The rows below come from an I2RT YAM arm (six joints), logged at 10 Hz.
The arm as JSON. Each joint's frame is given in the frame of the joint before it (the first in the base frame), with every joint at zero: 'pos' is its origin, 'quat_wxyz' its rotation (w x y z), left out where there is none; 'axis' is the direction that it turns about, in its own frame. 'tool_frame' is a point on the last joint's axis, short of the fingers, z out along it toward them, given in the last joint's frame.
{
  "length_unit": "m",
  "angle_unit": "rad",
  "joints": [
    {
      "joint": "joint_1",
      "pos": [
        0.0,
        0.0,
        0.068
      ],
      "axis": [
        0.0,
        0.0,
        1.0
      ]
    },
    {
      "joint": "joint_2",
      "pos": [
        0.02,
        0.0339,
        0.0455
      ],
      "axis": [
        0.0,
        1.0,
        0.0
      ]
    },
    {
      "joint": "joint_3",
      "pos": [
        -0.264,
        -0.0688,
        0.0
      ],
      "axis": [
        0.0,
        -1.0,
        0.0
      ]
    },
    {
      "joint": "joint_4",
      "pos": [
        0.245,
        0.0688,
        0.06
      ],
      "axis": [
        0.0,
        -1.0,
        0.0
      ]
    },
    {
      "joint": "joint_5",
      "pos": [
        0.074,
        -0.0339,
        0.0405
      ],
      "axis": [
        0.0,
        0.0,
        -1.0
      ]
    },
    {
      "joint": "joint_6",
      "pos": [
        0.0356,
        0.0,
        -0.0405
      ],
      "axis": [
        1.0,
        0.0,
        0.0
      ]
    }
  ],
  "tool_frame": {
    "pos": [
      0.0,
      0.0,
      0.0
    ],
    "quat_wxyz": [
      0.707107,
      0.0,
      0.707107,
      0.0
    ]
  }
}
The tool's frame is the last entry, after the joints.
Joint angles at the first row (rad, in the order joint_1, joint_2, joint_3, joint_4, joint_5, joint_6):
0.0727 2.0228 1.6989 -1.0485 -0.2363 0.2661
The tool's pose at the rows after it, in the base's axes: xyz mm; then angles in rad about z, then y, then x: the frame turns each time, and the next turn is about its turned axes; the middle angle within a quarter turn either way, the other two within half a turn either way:
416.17 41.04 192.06 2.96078 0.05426 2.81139
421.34 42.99 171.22 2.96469 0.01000 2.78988
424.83 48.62 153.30 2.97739 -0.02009 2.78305
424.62 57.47 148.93 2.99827 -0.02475 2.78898
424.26 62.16 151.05 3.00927 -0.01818 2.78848
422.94 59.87 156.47 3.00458 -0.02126 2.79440
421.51 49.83 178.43 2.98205 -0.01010 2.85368
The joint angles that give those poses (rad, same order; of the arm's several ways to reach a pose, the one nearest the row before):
0.0727 2.1052 1.6989 -1.0267 -0.3057 0.2657
0.0738 2.1586 1.6989 -1.0107 -0.3378 0.2661
0.0852 2.2036 1.6989 -0.9932 -0.3519 0.2661
0.1062 2.2143 1.6989 -0.9886 -0.3473 0.2657
0.1173 2.2104 1.7012 -0.9882 -0.3462 0.2657
0.1127 2.2002 1.7069 -1.0088 -0.3412 0.2653
0.0944 2.1712 1.7519 -1.0870 -0.2810 0.2645

